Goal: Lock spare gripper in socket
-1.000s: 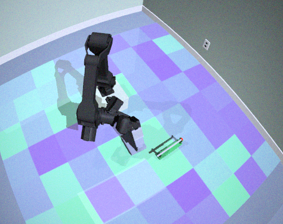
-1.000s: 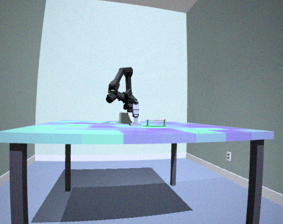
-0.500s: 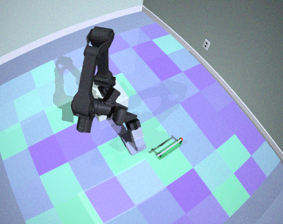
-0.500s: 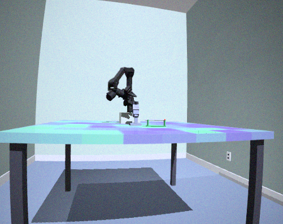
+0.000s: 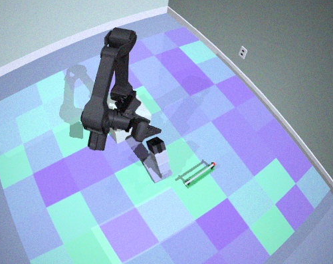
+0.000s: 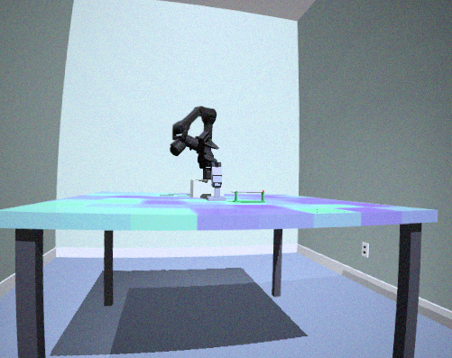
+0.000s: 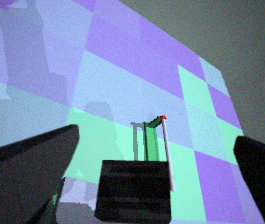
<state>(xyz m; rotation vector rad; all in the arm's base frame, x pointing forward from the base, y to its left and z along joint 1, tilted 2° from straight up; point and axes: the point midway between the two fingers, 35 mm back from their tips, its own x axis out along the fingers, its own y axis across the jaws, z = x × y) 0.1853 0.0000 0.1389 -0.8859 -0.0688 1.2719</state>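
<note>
Now: the green rack 19 cm below my gripper tip, 17 cm ahead of it and 12 cm to the left of it. Also, from my gripper tip: spare gripper: 10 cm below, 6 cm ahead, 1 cm to the right; grey mount: 16 cm below, 8 cm ahead, 1 cm to the right.
</note>
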